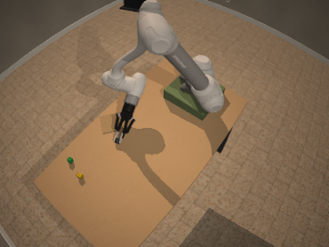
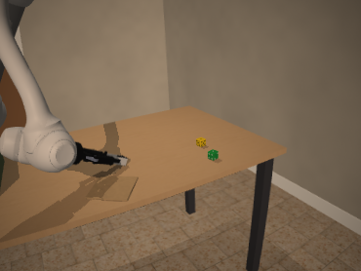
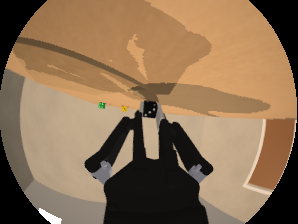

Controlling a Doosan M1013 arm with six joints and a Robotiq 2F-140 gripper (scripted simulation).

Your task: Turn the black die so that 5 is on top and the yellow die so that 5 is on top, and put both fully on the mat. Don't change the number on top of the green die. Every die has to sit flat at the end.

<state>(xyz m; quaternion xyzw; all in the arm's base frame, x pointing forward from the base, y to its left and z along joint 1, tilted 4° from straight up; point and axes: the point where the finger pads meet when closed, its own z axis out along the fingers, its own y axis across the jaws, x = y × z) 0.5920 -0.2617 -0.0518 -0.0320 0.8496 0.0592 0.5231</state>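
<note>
The black die is 2 cm ahead of my hand and 1 cm below it. The rest, counted from my hand: mat: 8 cm behind, 12 cm to the right, 3 cm below; then green die: 30 cm ahead, 20 cm to the right, 2 cm below; then yellow die: 35 cm ahead, 8 cm to the right, 2 cm below.
</note>
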